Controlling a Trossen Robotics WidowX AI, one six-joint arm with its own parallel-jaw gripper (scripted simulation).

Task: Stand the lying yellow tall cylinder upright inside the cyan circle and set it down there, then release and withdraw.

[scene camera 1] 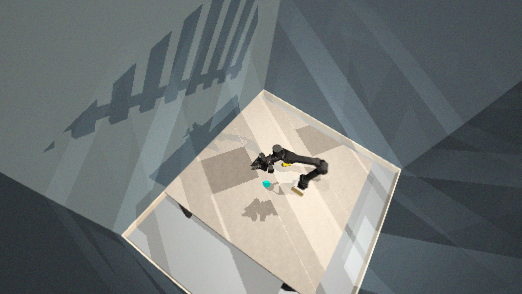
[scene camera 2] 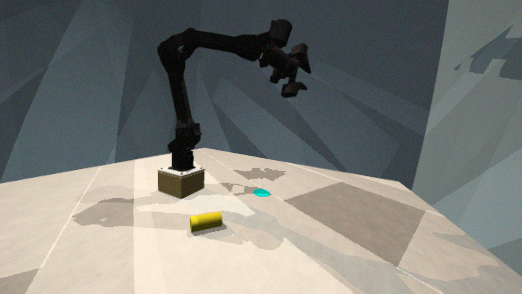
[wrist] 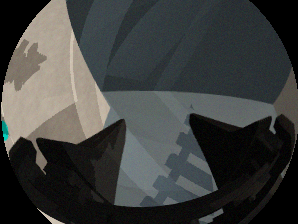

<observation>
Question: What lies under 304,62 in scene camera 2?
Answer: My gripper.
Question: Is my gripper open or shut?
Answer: Open.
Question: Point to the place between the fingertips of my gripper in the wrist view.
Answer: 158,121
</observation>
